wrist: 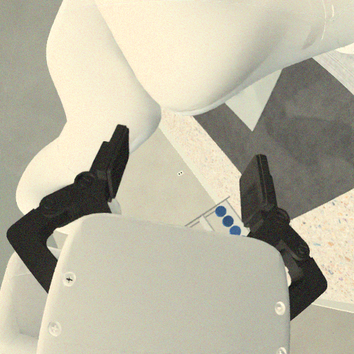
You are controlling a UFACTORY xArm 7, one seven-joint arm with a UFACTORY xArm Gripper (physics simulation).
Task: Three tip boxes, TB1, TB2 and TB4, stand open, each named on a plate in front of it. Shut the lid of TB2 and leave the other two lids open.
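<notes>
My gripper (189, 153) is open and empty, its two black fingers wide apart in the middle of the wrist view. None of the tip boxes TB1, TB2 and TB4 shows in this view, nor do their name plates, so their lids cannot be seen. White arm links cover the upper left and top, and the gripper's pale housing covers the bottom.
A pale item with several blue discs (228, 220) lies beyond the gripper's housing, near the right finger, and is partly hidden. A dark grey area (315, 145) is at the right, bordered by a speckled surface (322, 240). A pale wedge shape (255, 105) overlaps the dark area.
</notes>
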